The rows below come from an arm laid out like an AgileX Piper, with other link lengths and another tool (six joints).
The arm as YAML. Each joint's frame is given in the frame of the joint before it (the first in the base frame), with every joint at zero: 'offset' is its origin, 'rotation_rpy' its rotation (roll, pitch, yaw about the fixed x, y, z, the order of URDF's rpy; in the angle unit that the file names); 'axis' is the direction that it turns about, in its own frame. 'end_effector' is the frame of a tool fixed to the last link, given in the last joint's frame.
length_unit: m
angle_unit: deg
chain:
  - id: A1
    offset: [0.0, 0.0, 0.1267]
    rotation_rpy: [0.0, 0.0, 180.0]
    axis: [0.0, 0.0, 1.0]
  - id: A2
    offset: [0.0, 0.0, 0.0]
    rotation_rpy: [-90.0, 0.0, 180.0]
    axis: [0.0, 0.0, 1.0]
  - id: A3
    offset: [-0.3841, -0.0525, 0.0]
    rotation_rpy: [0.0, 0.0, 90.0]
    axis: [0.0, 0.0, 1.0]
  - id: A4
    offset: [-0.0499, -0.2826, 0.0]
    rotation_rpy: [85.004, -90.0, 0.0]
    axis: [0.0, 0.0, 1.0]
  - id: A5
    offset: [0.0, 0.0, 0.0]
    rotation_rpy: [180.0, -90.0, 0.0]
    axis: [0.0, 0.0, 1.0]
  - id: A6
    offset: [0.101, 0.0, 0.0]
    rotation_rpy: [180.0, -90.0, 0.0]
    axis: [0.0, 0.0, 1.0]
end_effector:
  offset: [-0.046, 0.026, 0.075]
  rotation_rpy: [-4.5, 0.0, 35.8]
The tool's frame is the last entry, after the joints.
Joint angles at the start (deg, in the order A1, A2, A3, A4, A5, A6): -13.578 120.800 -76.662 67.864 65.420 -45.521
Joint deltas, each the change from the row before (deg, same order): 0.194 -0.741 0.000 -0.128 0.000 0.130; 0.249 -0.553 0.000 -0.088 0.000 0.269; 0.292 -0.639 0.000 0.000 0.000 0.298; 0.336 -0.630 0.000 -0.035 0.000 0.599; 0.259 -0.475 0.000 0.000 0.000 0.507; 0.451 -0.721 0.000 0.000 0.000 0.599; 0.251 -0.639 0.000 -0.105 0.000 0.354; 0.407 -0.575 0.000 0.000 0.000 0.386; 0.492 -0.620 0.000 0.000 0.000 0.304; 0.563 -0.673 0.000 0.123 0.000 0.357; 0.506 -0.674 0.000 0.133 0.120 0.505; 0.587 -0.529 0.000 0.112 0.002 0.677; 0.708 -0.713 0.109 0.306 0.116 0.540; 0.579 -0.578 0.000 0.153 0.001 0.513; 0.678 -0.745 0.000 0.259 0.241 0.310; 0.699 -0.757 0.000 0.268 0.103 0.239
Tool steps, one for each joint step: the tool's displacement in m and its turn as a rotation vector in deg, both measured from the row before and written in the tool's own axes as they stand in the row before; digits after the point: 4 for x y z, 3 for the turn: 0.0055 -0.0033 -0.0025 -0.152 0.108 -0.643; 0.0043 -0.0031 -0.0011 -0.032 0.047 -0.362; 0.0052 -0.0036 -0.0013 -0.048 0.145 -0.383; 0.0049 -0.0039 -0.0009 -0.002 0.080 -0.116; 0.0037 -0.0031 -0.0007 0.001 0.079 -0.022; 0.0059 -0.0050 -0.0006 0.051 0.122 -0.235; 0.0046 -0.0036 -0.0016 -0.060 0.073 -0.353; 0.0049 -0.0042 -0.0002 0.082 0.099 -0.303; 0.0055 -0.0049 0.0002 0.133 0.106 -0.466; 0.0063 -0.0055 0.0004 0.160 0.218 -0.434; 0.0060 -0.0056 0.0001 0.238 0.244 -0.249; 0.0050 -0.0054 0.0013 0.254 0.124 -0.013; 0.0064 -0.0073 0.0015 0.428 0.317 -0.178; 0.0054 -0.0056 0.0010 0.237 0.199 -0.188; 0.0072 -0.0075 0.0010 0.494 0.372 -0.524; 0.0073 -0.0072 0.0010 0.378 0.380 -0.610
